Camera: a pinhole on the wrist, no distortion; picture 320 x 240 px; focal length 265.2 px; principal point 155.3 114.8 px. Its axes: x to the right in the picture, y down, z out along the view. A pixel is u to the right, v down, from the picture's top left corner.
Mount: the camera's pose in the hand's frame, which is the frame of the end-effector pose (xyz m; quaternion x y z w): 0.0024 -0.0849 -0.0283 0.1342 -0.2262 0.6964 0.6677
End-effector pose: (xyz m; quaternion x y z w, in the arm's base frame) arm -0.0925 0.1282 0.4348 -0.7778 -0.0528 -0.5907 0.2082
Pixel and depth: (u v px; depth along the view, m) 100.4 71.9 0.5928
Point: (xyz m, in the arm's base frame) 0.1506 0.7295 0.5033
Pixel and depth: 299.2 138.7 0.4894
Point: 0.3052 0.4345 0.2386
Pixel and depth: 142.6 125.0 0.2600
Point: -0.0081 0.4105 0.4185
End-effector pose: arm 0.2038 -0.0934 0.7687 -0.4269 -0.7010 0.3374 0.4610
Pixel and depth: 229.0 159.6 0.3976
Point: -0.1604 -0.3050 0.7627
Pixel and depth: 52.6 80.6 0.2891
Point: -0.0525 -0.2266 0.9959
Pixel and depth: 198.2 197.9 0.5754
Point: -0.2834 -0.4769 0.7606
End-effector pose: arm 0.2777 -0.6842 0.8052 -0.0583 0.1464 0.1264 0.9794
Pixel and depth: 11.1 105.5 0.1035
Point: 0.3341 -0.8573 0.8522
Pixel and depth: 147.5 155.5 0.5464
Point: 0.3588 -1.0082 1.2789
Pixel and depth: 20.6 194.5 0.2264
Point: 0.3073 -0.9736 0.9494
